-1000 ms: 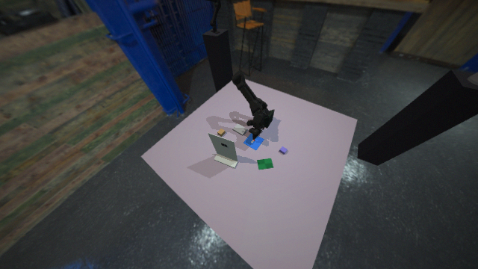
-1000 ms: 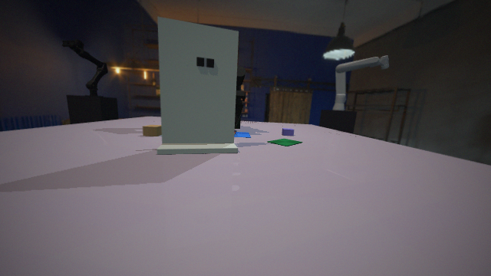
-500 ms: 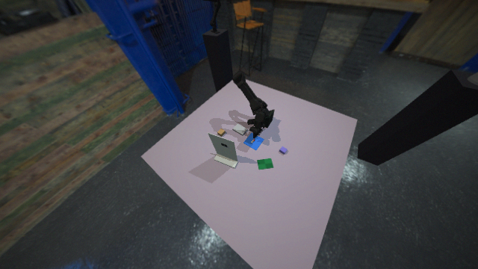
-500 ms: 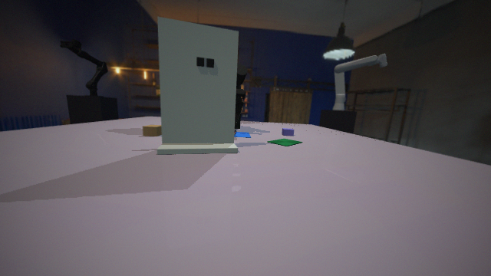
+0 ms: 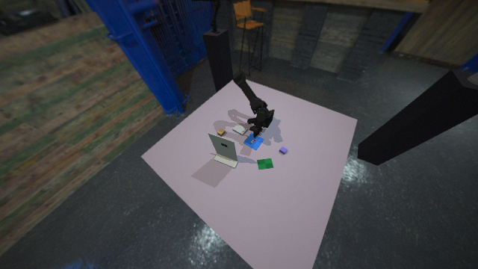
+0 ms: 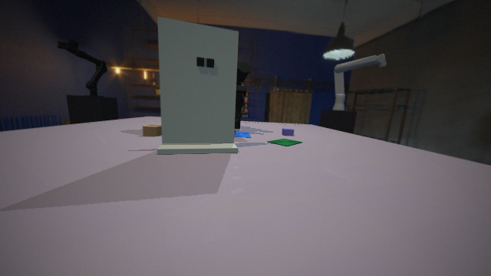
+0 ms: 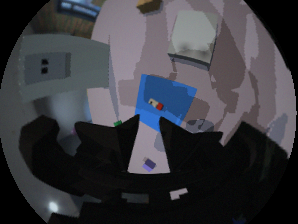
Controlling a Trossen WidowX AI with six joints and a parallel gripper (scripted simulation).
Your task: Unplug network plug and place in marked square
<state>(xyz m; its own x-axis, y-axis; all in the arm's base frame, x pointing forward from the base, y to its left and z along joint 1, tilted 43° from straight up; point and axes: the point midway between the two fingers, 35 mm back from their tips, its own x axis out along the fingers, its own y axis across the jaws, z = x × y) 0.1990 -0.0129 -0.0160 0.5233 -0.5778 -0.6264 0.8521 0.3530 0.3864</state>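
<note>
My gripper tip is 10 mm short of the blue square, 10 mm to the left of it and 50 mm above it. From my gripper tip the other things lie so: pale grey block 40 mm behind, 160 mm to the right, 40 mm below; grey upright panel 240 mm ahead, 110 mm to the right, 70 mm above.
</note>
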